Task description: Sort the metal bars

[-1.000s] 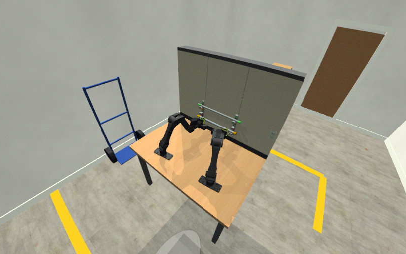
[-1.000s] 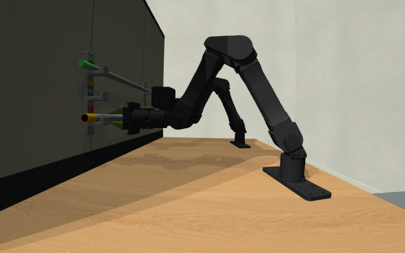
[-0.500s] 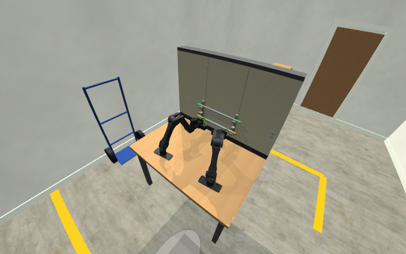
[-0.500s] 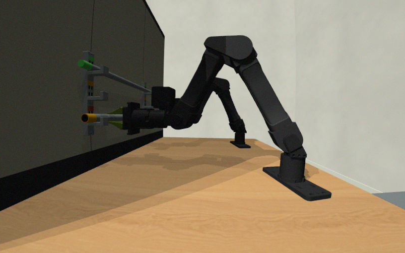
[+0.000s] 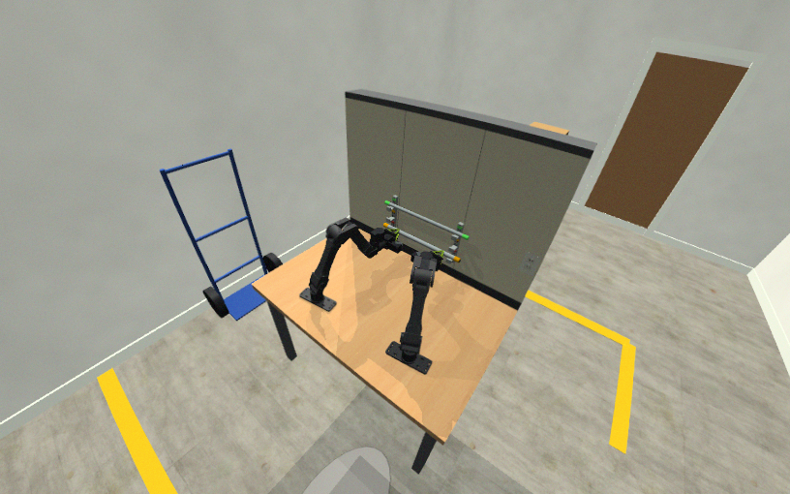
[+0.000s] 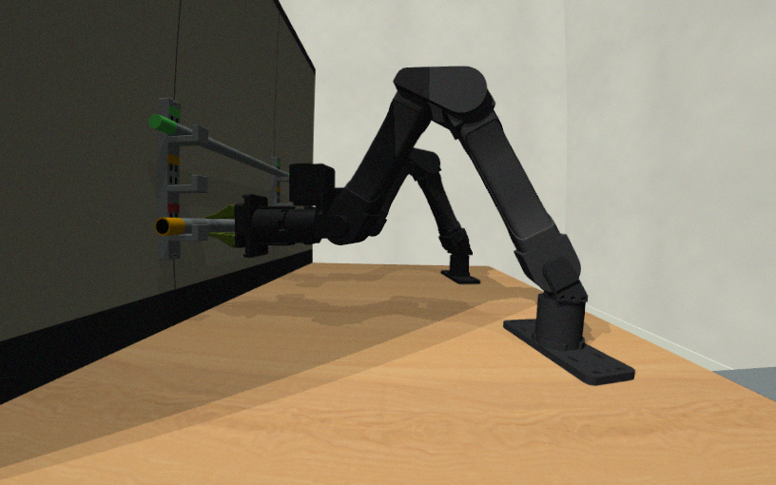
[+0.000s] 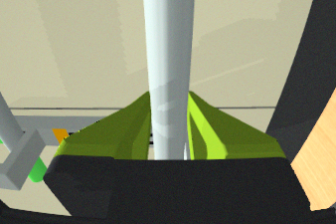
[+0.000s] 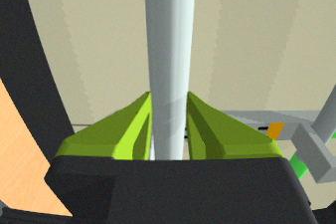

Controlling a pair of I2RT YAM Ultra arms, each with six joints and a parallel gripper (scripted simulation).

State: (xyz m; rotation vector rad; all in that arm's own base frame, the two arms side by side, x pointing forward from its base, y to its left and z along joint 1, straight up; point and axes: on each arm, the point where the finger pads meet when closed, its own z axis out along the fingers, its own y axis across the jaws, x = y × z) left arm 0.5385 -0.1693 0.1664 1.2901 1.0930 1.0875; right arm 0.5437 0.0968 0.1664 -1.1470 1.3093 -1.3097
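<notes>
My left hand is 15 cm to the left of the orange-ended bar. From my left hand the other things lie so: wall panel (10 cm ahead, 17 cm to the right, 26 cm above); green-ended bar (1 cm ahead, 15 cm to the right, 15 cm above).
</notes>
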